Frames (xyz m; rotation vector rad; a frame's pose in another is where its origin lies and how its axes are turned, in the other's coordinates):
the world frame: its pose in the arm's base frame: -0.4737 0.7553 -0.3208 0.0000 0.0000 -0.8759
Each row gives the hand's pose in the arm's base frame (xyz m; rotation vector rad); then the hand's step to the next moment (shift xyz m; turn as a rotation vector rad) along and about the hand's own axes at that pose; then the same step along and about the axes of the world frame.
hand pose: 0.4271 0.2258 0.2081 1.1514 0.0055 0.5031
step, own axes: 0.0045 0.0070 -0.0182 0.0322 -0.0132 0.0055
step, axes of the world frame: -0.0173 0.0101 -0.0004 0.0198 0.0291 -0.0012
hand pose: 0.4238 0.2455 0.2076 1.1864 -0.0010 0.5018
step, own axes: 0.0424 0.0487 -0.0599 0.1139 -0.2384 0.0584
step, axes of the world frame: -0.0607 0.0559 0.0308 0.1899 0.1097 -0.1586
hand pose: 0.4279 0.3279 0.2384 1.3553 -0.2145 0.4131
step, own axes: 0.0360 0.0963 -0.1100 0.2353 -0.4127 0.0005
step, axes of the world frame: -0.1087 0.0697 0.0774 0.2652 0.2765 -0.2809
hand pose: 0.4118 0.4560 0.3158 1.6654 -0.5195 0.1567
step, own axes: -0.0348 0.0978 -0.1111 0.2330 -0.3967 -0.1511
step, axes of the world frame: -0.1158 0.0305 0.0937 0.1661 0.3854 -0.2415
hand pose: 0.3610 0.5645 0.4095 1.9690 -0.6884 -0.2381
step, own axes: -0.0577 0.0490 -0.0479 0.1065 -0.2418 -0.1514
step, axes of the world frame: -0.0678 -0.0006 0.0586 0.0498 0.2742 -0.1228
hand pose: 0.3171 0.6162 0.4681 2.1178 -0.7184 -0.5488
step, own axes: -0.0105 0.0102 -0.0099 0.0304 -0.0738 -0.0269
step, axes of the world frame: -0.0088 0.0008 0.0153 0.0141 0.0676 -0.0483
